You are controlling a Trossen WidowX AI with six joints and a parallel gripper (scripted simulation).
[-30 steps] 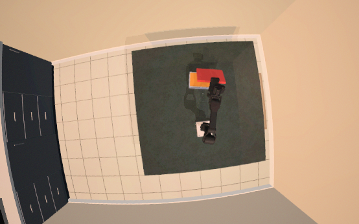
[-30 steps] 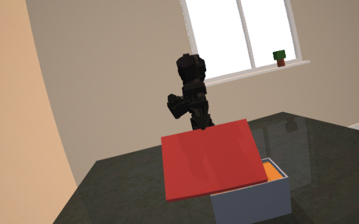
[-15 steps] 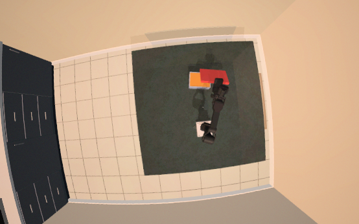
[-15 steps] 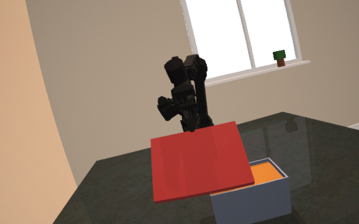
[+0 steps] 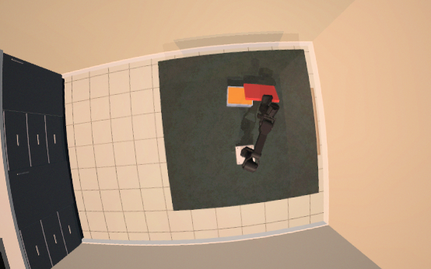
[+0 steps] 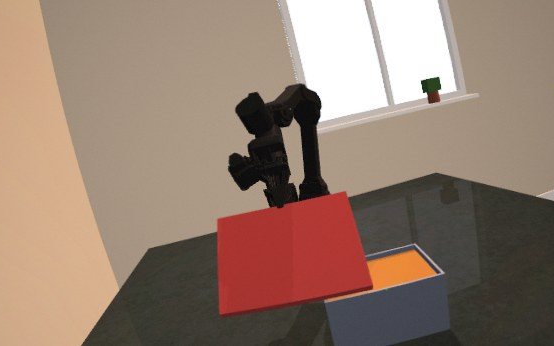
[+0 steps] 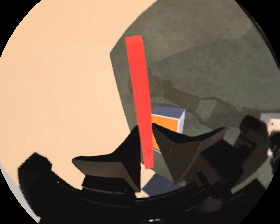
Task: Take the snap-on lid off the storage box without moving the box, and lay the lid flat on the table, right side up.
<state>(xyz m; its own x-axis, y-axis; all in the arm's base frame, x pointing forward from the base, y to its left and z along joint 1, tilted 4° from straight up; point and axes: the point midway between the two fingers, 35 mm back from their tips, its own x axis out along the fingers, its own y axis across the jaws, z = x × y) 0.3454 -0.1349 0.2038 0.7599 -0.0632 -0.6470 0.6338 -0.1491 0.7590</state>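
The red lid is 6 cm ahead of my gripper tip, 5 cm below it and 1 cm to the right of it. The rest, counted from my gripper tip: grey storage box (18 cm below, 13 cm to the left, 7 cm ahead).
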